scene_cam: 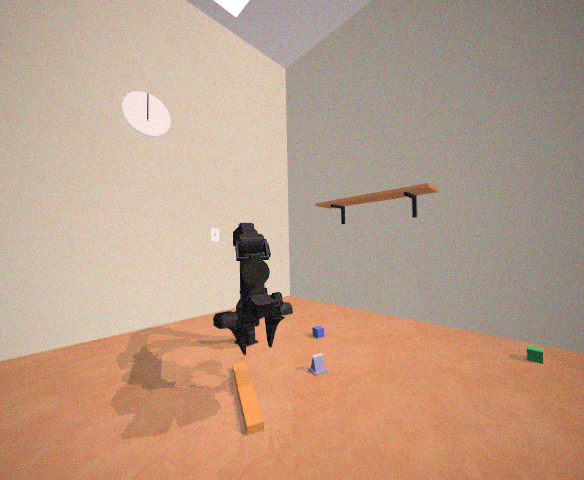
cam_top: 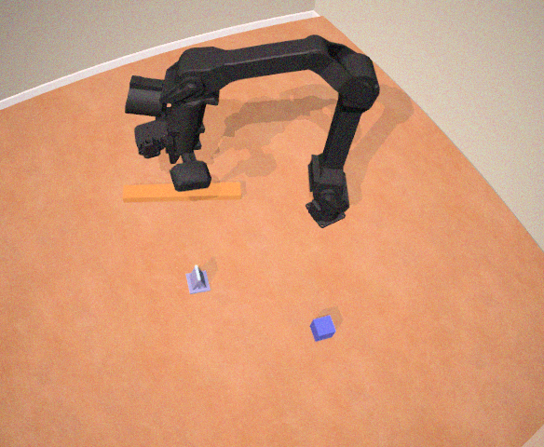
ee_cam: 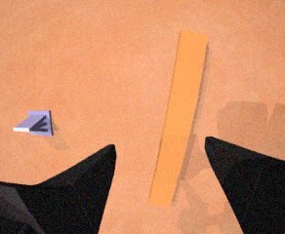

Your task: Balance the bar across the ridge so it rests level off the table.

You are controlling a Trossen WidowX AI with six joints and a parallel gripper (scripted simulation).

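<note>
My gripper tip is now 2 cm past the orange bar, 2 cm to the left of it and 9 cm above it. From my gripper tip the other things lie so: green cube 47 cm ahead, 65 cm to the left, 8 cm below; blue cube 11 cm behind, 37 cm to the left, 8 cm below.
</note>
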